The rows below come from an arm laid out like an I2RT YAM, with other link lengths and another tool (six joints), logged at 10 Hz.
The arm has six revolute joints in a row. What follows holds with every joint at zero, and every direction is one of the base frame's.
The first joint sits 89.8 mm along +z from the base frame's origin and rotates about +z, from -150 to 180 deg.
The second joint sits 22.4 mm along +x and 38 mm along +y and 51 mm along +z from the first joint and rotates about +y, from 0 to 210 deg.
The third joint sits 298.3 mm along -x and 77.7 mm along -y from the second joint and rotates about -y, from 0 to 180 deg.
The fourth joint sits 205.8 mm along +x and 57.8 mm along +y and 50.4 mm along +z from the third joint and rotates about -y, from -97 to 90 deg.
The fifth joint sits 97.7 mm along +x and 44.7 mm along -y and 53.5 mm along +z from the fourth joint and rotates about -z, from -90 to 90 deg.
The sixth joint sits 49.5 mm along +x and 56.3 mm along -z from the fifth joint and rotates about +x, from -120 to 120 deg.
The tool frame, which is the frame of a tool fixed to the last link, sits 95 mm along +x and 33 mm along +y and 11 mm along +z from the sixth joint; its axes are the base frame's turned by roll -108.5, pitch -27 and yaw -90 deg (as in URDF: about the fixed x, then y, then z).
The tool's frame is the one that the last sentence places.
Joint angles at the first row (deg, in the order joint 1, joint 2, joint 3, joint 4, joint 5, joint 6):
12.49 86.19 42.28 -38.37 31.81 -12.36
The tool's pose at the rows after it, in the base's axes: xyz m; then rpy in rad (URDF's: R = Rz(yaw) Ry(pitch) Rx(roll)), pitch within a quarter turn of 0, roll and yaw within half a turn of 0:
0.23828 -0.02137 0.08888 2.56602 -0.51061 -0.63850
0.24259 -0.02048 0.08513 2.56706 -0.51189 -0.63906
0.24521 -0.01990 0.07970 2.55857 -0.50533 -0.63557
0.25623 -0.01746 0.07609 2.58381 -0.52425 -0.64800
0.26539 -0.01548 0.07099 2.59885 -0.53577 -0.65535
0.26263 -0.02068 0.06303 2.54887 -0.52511 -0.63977
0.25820 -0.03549 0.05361 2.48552 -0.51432 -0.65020
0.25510 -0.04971 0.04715 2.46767 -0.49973 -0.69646
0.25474 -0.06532 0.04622 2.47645 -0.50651 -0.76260
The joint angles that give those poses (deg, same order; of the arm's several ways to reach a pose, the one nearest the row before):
12.49 88.47 42.28 -35.66 31.42 -12.42
12.49 89.73 42.28 -34.30 31.44 -12.43
12.49 91.37 42.28 -33.25 31.44 -12.38
12.49 92.84 42.28 -30.13 31.44 -12.38
12.49 94.63 42.28 -27.33 31.46 -12.40
12.12 96.82 42.28 -27.42 32.62 -12.40
9.91 99.55 42.28 -27.44 34.28 -12.40
6.76 101.23 42.28 -26.98 34.28 -12.40
3.18 101.54 42.28 -26.07 34.26 -12.45

